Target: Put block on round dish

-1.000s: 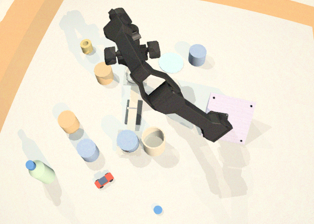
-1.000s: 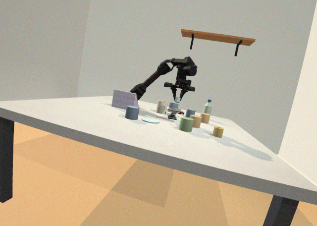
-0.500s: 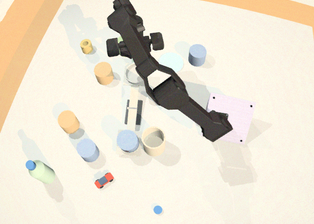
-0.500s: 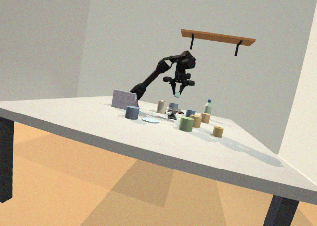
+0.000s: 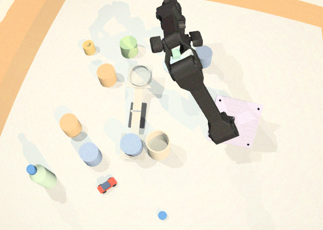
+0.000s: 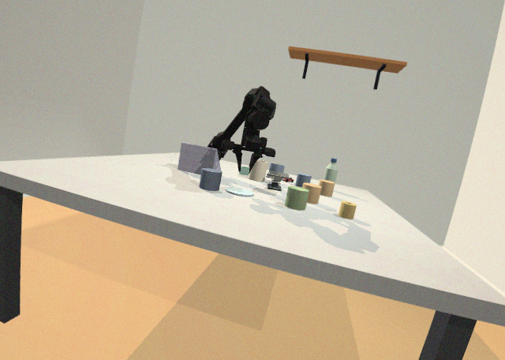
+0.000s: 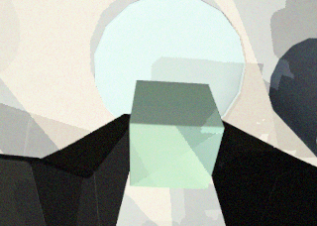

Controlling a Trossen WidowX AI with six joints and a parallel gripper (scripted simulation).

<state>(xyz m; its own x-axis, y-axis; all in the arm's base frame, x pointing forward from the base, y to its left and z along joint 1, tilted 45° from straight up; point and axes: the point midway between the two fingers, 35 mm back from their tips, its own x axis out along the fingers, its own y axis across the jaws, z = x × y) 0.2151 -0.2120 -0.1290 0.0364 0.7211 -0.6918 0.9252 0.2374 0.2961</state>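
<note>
Right now my gripper tip is 7 cm above the round pale dish. Also, from my gripper tip: balance: 24 cm to the left, 10 cm ahead, 4 cm below; green cylinder: 20 cm ahead, 4 cm below, 2 cm to the right; pale green block: 1 cm above.
</note>
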